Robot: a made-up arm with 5 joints.
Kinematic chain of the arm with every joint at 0, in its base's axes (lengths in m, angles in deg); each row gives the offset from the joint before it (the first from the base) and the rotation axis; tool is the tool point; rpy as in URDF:
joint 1: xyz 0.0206 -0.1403 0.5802 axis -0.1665 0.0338 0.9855
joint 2: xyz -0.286 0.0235 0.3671 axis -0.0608 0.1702 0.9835
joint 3: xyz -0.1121 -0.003 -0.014 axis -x
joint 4: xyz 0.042 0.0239 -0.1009 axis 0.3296 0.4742 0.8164
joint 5: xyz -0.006 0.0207 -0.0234 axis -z
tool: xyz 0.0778 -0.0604 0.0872 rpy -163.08 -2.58 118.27
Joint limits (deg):
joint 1: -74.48..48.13
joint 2: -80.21..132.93
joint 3: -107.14..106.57
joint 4: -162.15..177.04
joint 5: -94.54..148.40
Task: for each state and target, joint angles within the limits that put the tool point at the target. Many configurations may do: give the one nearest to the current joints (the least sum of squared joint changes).
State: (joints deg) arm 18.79 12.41 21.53 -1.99 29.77
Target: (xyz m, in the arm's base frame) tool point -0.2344 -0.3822 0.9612
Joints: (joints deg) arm 42.31 9.66 33.99 -17.89 49.37
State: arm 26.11 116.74 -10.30 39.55 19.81
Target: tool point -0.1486 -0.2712 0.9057
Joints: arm 47.44 108.79 0.94 10.52 31.39
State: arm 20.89 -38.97 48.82 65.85 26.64
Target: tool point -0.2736 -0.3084 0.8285
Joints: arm 25.87 -59.87 76.27 107.65 21.18
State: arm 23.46 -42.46 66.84 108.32 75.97
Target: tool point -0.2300 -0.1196 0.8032
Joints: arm -5.28 -41.18 13.80 111.15 56.61
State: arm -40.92 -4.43 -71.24 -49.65 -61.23
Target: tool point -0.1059 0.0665 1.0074
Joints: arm -60.73 -6.91 -69.57 -43.54 -72.70
